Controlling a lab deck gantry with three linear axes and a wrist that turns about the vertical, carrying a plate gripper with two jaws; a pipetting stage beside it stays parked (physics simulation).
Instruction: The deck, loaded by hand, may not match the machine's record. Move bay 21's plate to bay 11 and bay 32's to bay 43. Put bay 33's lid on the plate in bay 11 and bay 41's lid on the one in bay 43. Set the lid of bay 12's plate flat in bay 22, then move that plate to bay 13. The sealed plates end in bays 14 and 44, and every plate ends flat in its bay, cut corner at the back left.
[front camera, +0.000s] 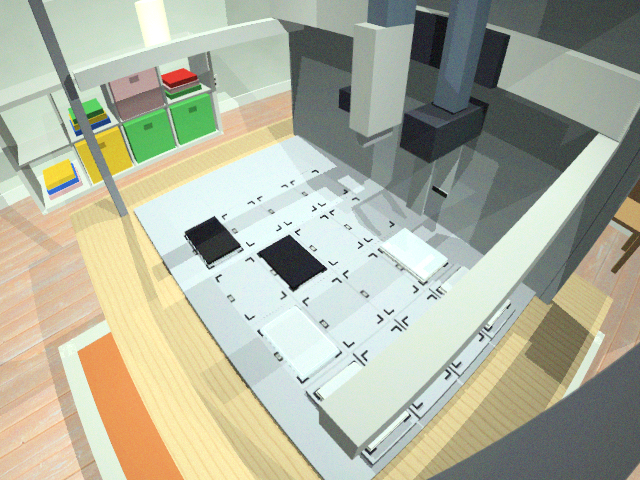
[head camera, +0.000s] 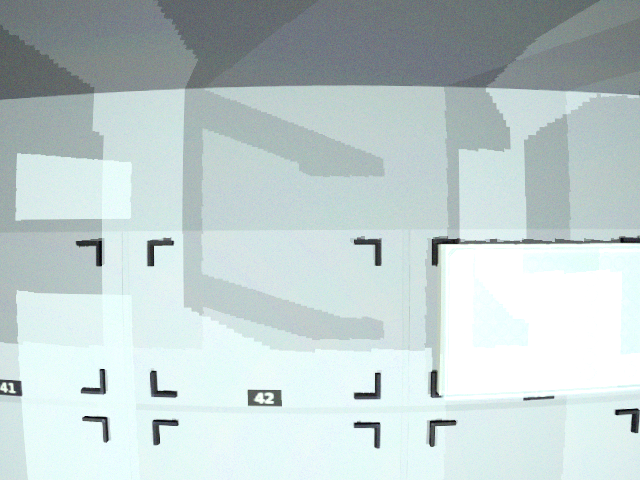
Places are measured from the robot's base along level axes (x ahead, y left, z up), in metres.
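Where they show: gripper, fingertip midpoint: (front camera: 427, 201); robot's base, link origin: (front camera: 185, 236).
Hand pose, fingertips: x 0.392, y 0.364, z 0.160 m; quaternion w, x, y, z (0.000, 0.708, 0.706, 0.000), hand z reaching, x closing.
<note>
Things, the pixels of their centre, and the offset from my fingertips. "pt": a spot on its surface instead.
- glossy pale plate, body centre: (head camera: 552, 319) (front camera: 414, 253) 0.000 m ahead, 0.000 m left, 0.148 m down
- dark-lidded plate, body centre: (front camera: 211, 239) 0.328 m back, 0.321 m right, 0.148 m down
- black lid, body centre: (front camera: 291, 260) 0.164 m back, 0.214 m right, 0.156 m down
- clear-topped plate, body centre: (front camera: 298, 340) 0.000 m ahead, 0.321 m right, 0.153 m down
- bay 14, surface spot: (front camera: 338, 381) pt 0.112 m ahead, 0.326 m right, 0.131 m down
- bay 44, surface spot: (front camera: 452, 280) pt 0.110 m ahead, 0.011 m right, 0.131 m down
My gripper (front camera: 443, 193) hangs raised near the deck's back side; its thin grey fingers blend into the dark wall, look apart, and no plate shows between them. A glossy pale plate (front camera: 413, 253) (head camera: 540, 320) lies flat in bay 43, its clear top looking like a lid. Bay 42 and the visible right part of bay 41 hold nothing. A dark-lidded plate (front camera: 212, 240) sits in bay 11. A black lid (front camera: 292, 261) lies flat in bay 22. A clear-topped plate (front camera: 299, 341) sits in bay 13. Pale plates in bay 14 (front camera: 338, 381) and bay 44 (front camera: 452, 280) are partly hidden by the beam.
A pale beam (front camera: 465, 310) crosses above the deck's right side and hides several bays. A pale column (front camera: 381, 77) hangs beside my gripper. A grey post (front camera: 87, 124) stands at the left. Shelves (front camera: 219, 111) with coloured bins stand behind the table.
</note>
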